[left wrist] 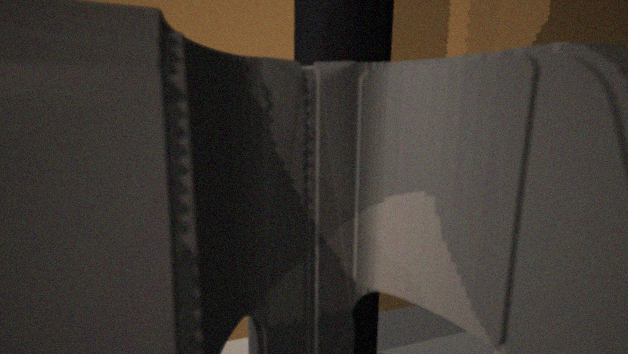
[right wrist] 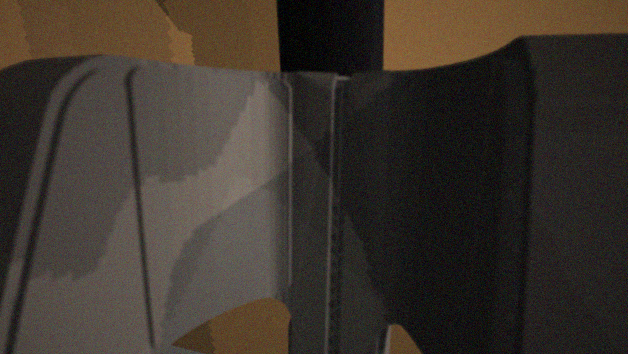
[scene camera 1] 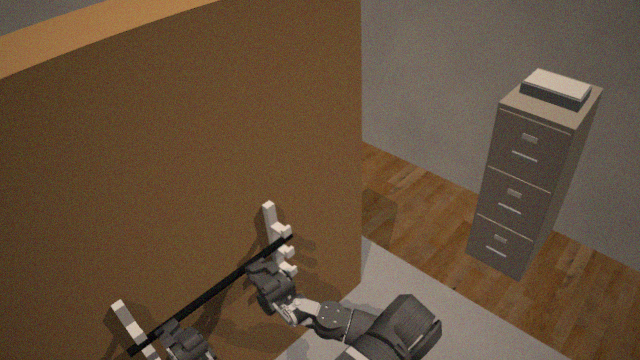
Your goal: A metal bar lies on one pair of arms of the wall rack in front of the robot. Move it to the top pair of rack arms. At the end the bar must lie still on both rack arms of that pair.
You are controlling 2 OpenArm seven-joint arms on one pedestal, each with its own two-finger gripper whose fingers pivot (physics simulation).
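The black metal bar runs diagonally across both white rack uprights. At the right upright it crosses just below the top arm and above the second arm; its exact seat is unclear. My left gripper is shut and empty close to the bar, inward of the left upright. My right gripper is shut and empty close to the bar near the right upright. In both wrist views the bar passes behind the closed fingers.
The brown wall panel stands behind the rack. A grey filing cabinet with a flat box on top stands at the right. The right arm reaches in from the lower right, over the grey floor mat.
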